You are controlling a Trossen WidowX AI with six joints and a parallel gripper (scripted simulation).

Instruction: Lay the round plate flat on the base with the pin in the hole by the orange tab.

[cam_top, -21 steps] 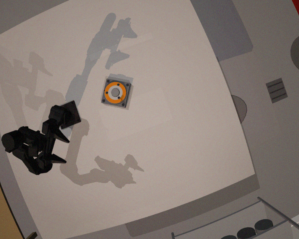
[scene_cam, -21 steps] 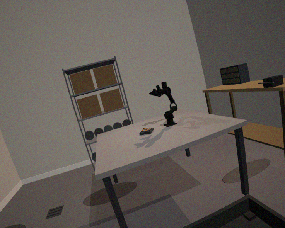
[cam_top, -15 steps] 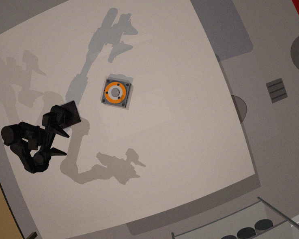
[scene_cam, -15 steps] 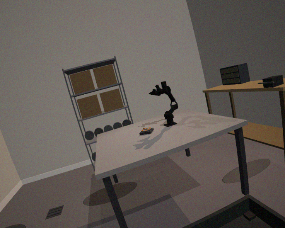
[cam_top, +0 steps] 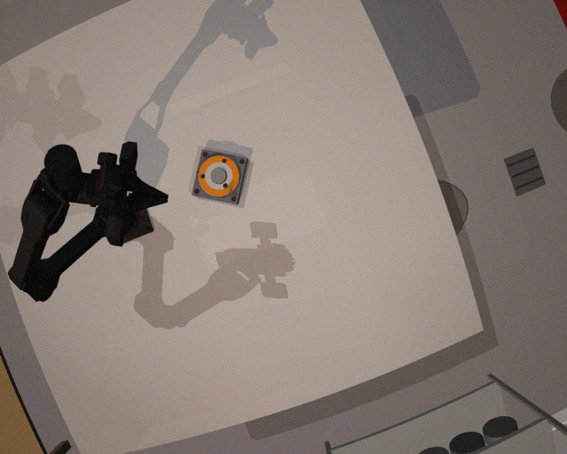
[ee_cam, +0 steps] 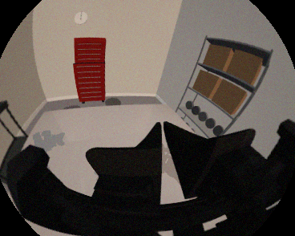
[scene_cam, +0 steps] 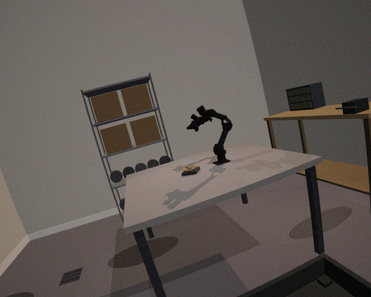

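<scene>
Now: the round plate 320 mm below my gripper tip, 80 mm ahead of it and 20 mm to the left of it. Also, from my gripper tip: grey square base (330 mm below, 80 mm ahead, 50 mm to the left).
</scene>
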